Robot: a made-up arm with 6 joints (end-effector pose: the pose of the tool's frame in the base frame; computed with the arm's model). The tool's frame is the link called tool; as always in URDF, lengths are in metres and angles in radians.
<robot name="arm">
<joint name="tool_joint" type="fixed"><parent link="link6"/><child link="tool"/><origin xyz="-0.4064 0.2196 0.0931" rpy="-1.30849 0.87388 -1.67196"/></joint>
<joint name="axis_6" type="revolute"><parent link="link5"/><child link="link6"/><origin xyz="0.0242 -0.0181 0.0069" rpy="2.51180 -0.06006 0.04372"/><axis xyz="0 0 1"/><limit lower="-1.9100" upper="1.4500"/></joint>
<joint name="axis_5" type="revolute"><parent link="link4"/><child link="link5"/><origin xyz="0.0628 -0.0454 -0.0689" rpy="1.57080 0.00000 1.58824"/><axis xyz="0 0 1"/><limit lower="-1.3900" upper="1.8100"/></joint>
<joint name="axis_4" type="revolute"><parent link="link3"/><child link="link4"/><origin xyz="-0.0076 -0.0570 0.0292" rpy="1.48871 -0.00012 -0.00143"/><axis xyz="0 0 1"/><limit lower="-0.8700" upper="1.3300"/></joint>
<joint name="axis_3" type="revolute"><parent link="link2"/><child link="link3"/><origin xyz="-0.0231 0.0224 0.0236" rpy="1.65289 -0.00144 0.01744"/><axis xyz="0 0 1"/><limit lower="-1.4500" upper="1.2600"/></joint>
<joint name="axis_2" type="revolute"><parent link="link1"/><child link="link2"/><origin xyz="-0.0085 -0.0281 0.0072" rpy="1.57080 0.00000 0.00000"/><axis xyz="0 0 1"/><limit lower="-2.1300" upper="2.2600"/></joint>
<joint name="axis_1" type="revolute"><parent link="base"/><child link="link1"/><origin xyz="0.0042 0.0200 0.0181" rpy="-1.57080 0.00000 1.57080"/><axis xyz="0 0 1"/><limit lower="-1.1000" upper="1.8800"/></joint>
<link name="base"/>
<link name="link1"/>
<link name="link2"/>
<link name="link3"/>
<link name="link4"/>
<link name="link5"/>
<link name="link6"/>
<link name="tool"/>
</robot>
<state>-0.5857 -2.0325 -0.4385 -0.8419 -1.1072 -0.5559</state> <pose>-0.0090 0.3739 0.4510 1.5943 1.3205 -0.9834</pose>
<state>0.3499 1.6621 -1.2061 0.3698 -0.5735 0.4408</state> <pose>0.1639 -0.4277 0.0603 -1.4281 -0.0849 1.1243</pose>
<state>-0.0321 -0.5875 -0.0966 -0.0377 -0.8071 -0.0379</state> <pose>-0.3952 0.3316 0.0109 0.5614 0.8464 -0.4363</pose>
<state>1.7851 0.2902 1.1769 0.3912 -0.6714 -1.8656</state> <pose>0.2199 0.4764 0.3004 1.6319 1.4044 -1.6450</pose>
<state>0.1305 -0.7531 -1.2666 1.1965 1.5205 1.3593</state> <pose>-0.0767 0.4199 -0.0313 0.6754 0.9011 -1.3455</pose>
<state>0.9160 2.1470 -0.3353 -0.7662 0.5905 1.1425</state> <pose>0.4109 0.2878 0.1120 1.4851 -0.8238 -1.3626</pose>
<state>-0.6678 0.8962 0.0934 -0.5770 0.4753 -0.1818</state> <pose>-0.1067 -0.4653 0.2689 -0.7520 1.6835 1.1211</pose>
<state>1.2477 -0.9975 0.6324 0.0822 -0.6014 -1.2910</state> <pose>-0.1312 0.5889 0.1186 1.4244 0.5721 -0.7280</pose>
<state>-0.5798 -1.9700 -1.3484 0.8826 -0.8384 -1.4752</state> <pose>0.4377 -0.0620 -0.2286 -0.9616 -0.0203 2.6764</pose>
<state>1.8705 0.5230 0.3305 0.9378 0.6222 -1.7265</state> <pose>0.4988 0.1179 0.0190 -1.7760 -0.2795 2.4364</pose>
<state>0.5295 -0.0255 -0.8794 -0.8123 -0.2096 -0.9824</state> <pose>-0.3078 0.4596 0.0987 -0.7763 1.6461 -1.6511</pose>
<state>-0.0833 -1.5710 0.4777 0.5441 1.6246 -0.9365</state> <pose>-0.0460 -0.4705 0.0401 -1.5539 -1.1353 -0.8428</pose>
